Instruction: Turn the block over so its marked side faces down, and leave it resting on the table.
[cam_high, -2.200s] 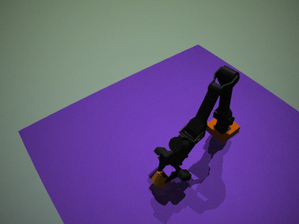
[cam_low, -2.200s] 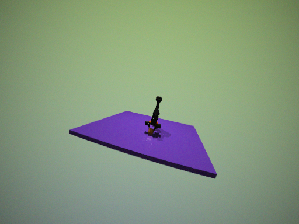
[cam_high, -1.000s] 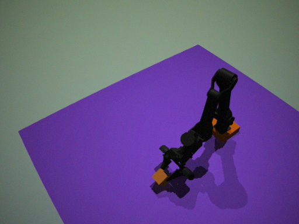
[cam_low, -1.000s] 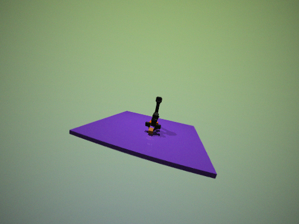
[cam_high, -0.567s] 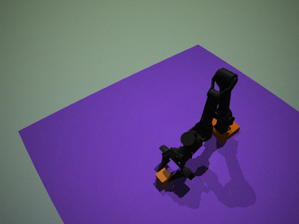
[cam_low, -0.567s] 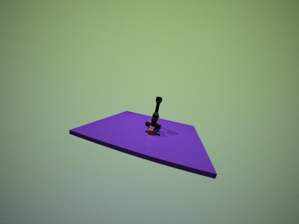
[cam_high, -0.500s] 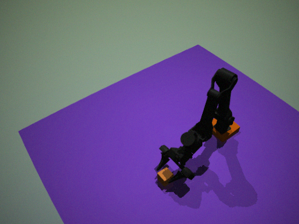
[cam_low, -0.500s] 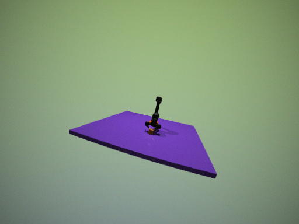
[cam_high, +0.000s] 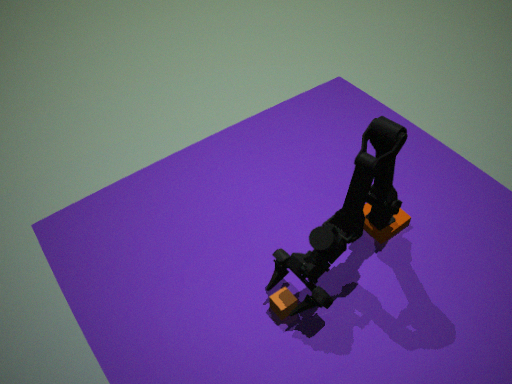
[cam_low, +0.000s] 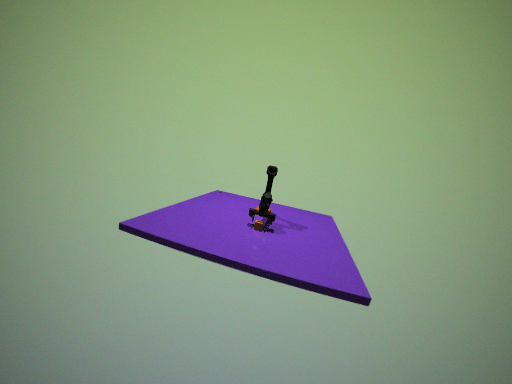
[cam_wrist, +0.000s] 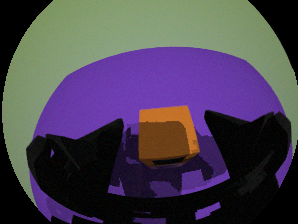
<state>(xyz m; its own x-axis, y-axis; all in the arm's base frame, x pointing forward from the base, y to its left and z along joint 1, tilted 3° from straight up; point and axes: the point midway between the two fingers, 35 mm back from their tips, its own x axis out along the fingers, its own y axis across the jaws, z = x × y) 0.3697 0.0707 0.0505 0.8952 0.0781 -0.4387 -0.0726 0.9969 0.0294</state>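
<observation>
The orange block lies 3 cm behind my gripper tip and 2 cm below it.
</observation>
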